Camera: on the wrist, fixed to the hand. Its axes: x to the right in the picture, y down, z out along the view.
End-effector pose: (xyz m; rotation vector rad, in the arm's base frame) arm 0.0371 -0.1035 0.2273 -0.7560 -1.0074 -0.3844
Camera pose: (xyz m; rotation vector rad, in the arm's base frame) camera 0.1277 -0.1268 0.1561 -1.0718 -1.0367 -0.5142
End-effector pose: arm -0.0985 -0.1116 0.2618 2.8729 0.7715 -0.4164
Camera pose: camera -0.0574 -0.1582 0.3616 2.5443 0.7343 -0.3771
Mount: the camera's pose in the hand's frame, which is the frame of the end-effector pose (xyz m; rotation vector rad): -0.0176 0.0670 -0.0950 -0.3188 -0.0879 0.0097
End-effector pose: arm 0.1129 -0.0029 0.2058 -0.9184 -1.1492 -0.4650
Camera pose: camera 0.2096 -0.0444 0.1533 -1.2299 -1.1688 -0.6164
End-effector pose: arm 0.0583 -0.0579 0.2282 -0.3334 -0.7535 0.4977
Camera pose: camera 0.0950 -0.0221 0.1224 -0.6150 -0.9189 0.4026
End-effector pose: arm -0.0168 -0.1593 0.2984 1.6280 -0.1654 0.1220
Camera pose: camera -0.0442 -0.0679 0.3671 1.3153 -0.2474 0.0291
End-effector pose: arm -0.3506 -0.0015 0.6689 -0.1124 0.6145 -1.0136
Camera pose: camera -0.3566 0.0670 0.5735 -0.4319 0.6918 -0.8904
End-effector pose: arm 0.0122 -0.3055 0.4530 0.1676 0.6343 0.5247
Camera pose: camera -0.0849 -0.2579 0.4069 -0.1067 0.4573 0.6172
